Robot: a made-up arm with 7 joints.
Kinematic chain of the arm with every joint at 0, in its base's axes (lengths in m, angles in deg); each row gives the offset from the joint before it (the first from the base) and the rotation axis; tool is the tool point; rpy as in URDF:
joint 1: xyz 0 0 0.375 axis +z
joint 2: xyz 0 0 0 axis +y
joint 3: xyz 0 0 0.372 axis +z
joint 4: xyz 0.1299 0 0 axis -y
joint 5: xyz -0.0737 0 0.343 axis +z
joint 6: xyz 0 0 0 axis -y
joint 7: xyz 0.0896 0 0 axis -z
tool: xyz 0 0 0 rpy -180 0 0
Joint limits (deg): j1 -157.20..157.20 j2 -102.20..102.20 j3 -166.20..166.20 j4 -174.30..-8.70 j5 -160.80..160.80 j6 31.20..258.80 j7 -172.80..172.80
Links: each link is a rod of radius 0.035 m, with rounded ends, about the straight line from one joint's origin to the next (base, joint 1, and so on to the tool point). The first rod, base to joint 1, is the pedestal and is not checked.
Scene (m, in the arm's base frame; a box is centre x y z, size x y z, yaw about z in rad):
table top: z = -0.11
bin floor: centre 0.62 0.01 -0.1 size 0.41 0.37 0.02 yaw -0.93
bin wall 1: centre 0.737 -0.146 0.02 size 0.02 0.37 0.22 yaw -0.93
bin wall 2: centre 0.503 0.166 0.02 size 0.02 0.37 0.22 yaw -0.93
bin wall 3: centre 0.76 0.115 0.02 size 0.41 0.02 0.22 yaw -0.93
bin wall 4: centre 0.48 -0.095 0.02 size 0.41 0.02 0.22 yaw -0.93
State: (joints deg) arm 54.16 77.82 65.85 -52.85 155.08 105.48 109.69
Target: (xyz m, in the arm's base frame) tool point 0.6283 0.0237 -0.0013
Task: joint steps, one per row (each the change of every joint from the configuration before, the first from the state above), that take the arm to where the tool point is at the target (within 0.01 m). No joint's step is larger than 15 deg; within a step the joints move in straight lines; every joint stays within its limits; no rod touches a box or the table.
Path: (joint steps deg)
1: -12.86 -6.50 -9.75 -8.65 -0.04 5.39 0.00
2: -12.85 -6.49 -9.76 -8.65 -0.04 5.38 0.00
3: -12.86 -6.50 -9.75 -8.65 -0.04 5.39 0.00
4: -12.85 -6.50 -9.76 -8.65 -0.04 5.39 0.00
5: -12.86 -6.50 -9.75 -8.66 -0.05 5.39 0.00
6: 0.73 10.10 -0.94 6.73 -0.70 -3.94 0.00
7: 0.73 10.10 -0.94 6.72 -0.71 -3.94 0.00
8: 0.73 10.09 -0.95 6.72 -0.70 -3.93 0.00

